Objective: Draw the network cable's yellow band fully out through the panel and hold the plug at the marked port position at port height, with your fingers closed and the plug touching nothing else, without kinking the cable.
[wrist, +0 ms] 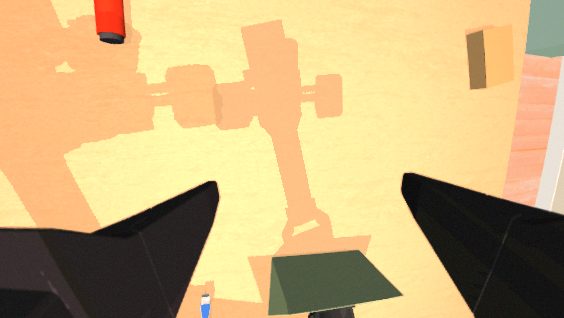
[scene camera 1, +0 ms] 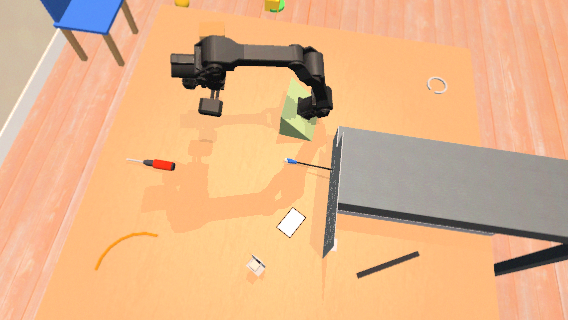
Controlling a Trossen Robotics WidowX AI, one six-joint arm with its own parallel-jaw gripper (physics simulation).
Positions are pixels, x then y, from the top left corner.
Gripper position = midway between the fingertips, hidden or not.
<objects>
The gripper shows in the wrist view [309, 185] and in scene camera 1 [214, 91].
</objects>
